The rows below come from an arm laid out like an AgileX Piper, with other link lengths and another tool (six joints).
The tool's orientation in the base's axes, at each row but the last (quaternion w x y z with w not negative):
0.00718, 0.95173, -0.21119, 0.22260
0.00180, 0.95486, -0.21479, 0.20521
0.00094, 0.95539, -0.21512, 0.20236
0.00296, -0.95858, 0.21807, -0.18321
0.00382, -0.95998, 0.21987, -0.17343
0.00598, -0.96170, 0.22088, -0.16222
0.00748, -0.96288, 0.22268, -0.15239
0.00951, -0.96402, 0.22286, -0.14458
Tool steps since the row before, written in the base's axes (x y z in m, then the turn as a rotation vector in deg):
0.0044, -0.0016, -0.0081, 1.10, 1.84, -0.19
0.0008, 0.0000, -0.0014, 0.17, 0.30, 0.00
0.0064, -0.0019, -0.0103, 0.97, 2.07, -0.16
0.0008, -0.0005, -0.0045, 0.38, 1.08, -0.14
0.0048, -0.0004, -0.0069, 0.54, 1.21, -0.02
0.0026, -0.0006, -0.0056, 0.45, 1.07, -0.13
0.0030, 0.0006, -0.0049, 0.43, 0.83, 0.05
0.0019, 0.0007, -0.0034, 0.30, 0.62, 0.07
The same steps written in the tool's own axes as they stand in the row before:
0.0008, 0.0003, 0.0093, 0.08, -2.11, 0.44
0.0001, -0.0002, 0.0016, 0.02, -0.34, 0.04
0.0021, 0.0000, 0.0121, -0.11, -2.26, 0.34
-0.0007, 0.0005, 0.0045, -0.18, -1.12, 0.18
0.0019, -0.0011, 0.0081, -0.06, -1.32, 0.12
0.0007, -0.0001, 0.0062, -0.11, -1.15, 0.20
0.0009, -0.0014, 0.0055, 0.02, -0.94, 0.04
0.0004, -0.0012, 0.0038, 0.01, -0.69, -0.01

